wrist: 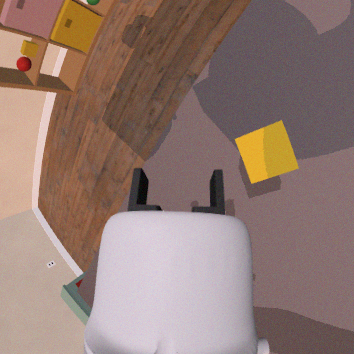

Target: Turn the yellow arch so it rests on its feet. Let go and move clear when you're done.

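The yellow arch (pixel 266 152) sits on the grey-brown table (pixel 305 235), right of the fingers. It shows as a nearly square yellow top face, turned a little, with a lit left part and a shaded right part. Its opening and feet do not show, so I cannot tell which way up it rests. A short shadow lies along its lower left side. My gripper (pixel 178 173) is open, with nothing between its fingers. It hangs above the table to the left of the arch, clear of it.
A green-grey tray (pixel 75 304) shows partly at the lower left, beside the gripper body. Beyond the table's curved edge lie a wooden floor (pixel 75 175) and a shelf unit with a pink door (pixel 27 19), a yellow door (pixel 77 29) and a red ball (pixel 23 64).
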